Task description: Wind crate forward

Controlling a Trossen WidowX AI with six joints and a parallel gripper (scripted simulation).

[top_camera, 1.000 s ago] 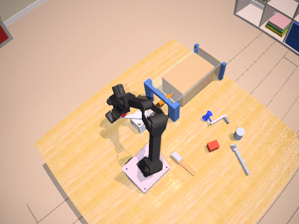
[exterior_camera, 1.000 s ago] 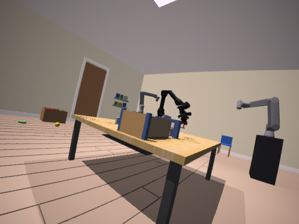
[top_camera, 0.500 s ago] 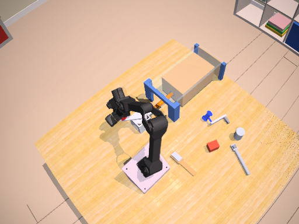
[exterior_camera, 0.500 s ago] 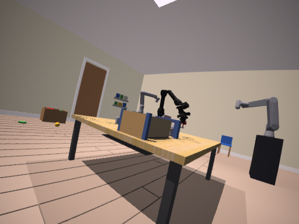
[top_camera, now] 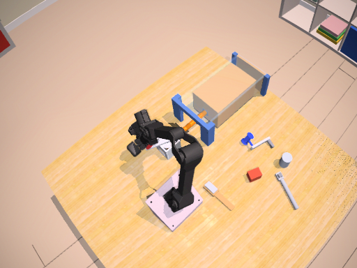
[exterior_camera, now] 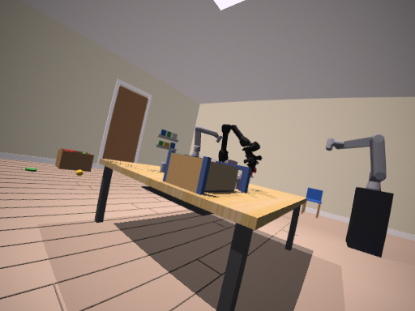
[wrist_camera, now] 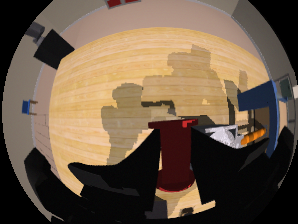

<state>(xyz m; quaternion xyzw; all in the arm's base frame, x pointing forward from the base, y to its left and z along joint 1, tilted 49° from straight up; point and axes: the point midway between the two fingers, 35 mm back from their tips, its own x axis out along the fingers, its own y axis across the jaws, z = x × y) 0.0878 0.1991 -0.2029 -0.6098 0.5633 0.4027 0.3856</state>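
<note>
Now: the crank handle 4 cm ahead of my gripper tip, 3 cm to the right of it and 3 cm below it. From my gripper tip the other things lie so: blue steel frame: 25 cm ahead, 5 cm to the right, 3 cm below; then winch: 8 cm ahead, 6 cm to the right, 10 cm below; then red knob: 2 cm to the right.
</note>
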